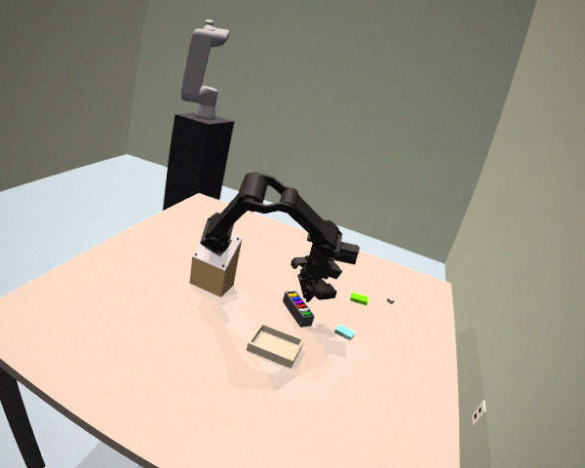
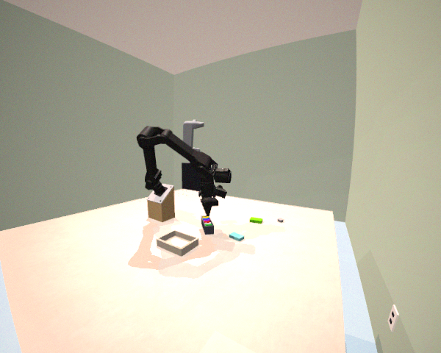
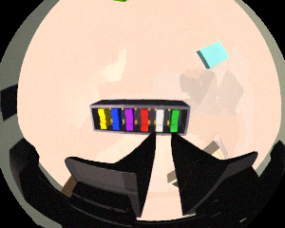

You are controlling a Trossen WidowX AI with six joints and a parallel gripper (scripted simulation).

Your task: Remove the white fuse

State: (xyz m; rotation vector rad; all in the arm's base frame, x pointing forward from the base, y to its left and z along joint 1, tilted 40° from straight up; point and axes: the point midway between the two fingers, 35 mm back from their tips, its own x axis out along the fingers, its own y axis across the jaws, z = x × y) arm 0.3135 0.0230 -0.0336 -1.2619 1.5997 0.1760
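Now: the white fuse 5 cm below my gripper tip. Also, from my gripper tip: small grey piece 33 cm to the left, 23 cm ahead, 7 cm below; grey tray 18 cm to the right, 7 cm below; cyan block 14 cm ahead, 7 cm below, 3 cm to the left.
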